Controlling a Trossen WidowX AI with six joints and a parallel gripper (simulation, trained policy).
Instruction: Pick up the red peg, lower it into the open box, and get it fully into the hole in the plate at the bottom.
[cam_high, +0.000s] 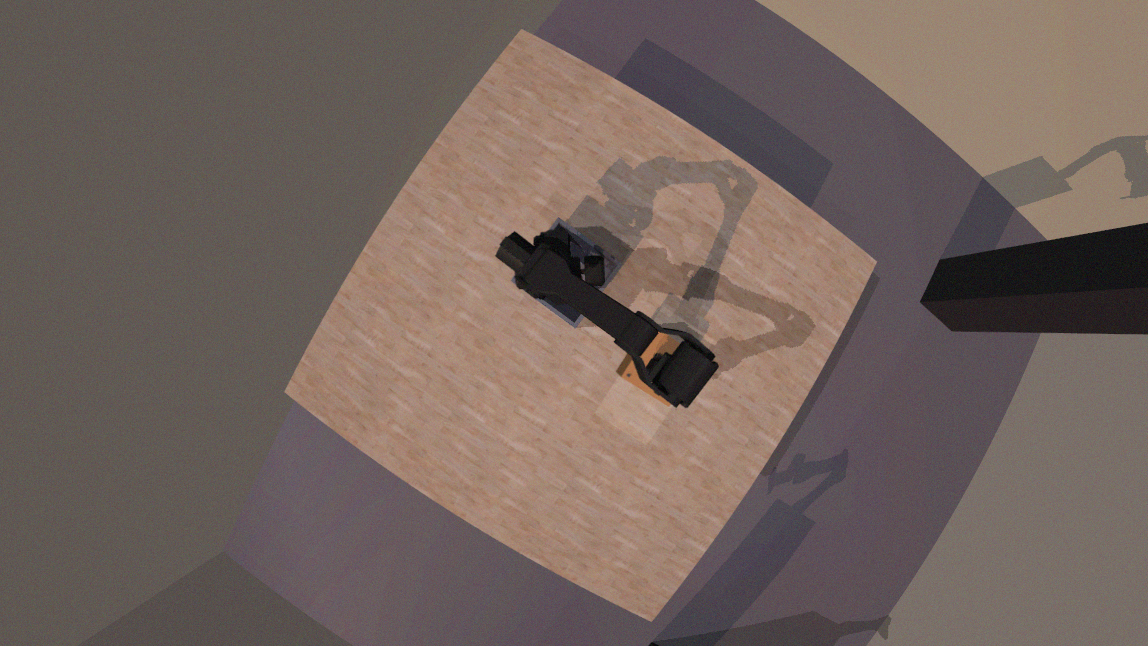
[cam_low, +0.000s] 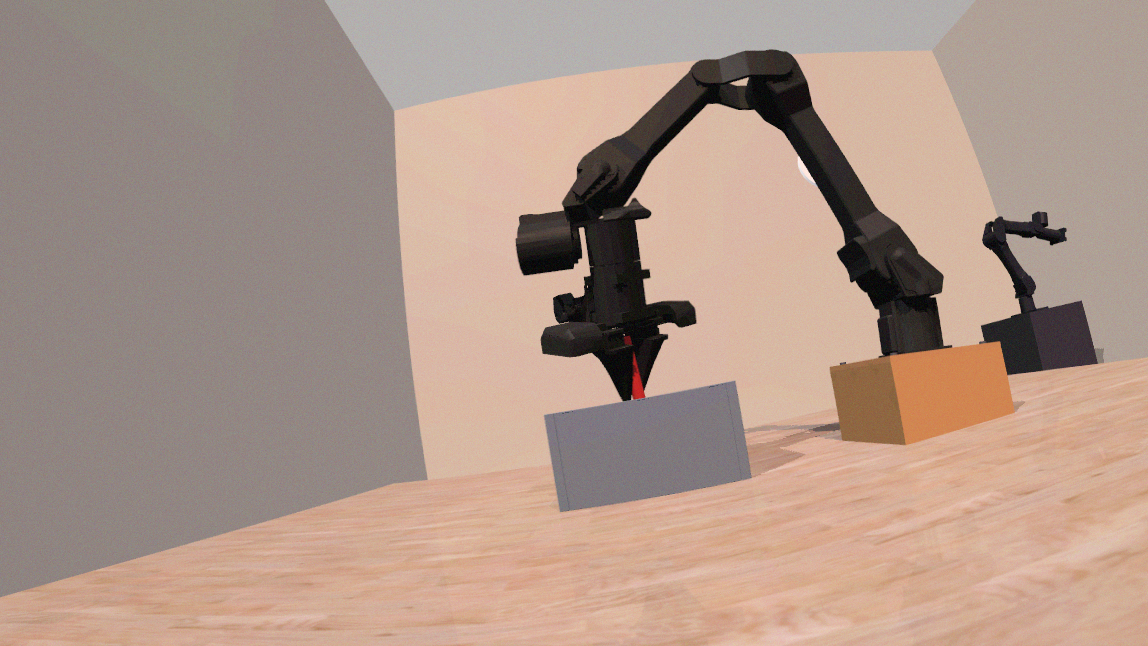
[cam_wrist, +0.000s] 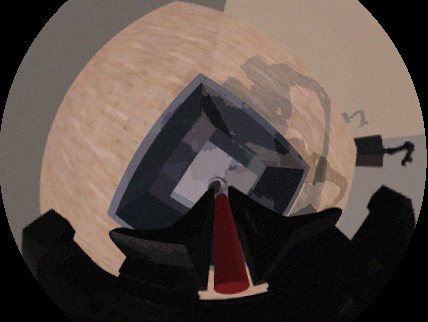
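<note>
My gripper tip is now 2 cm to the right of the red peg and 3 cm below it. From my gripper tip the other things lie so: grey box (1 cm behind, 7 cm below); then light grey plate (1 cm behind, 5 cm below).
</note>
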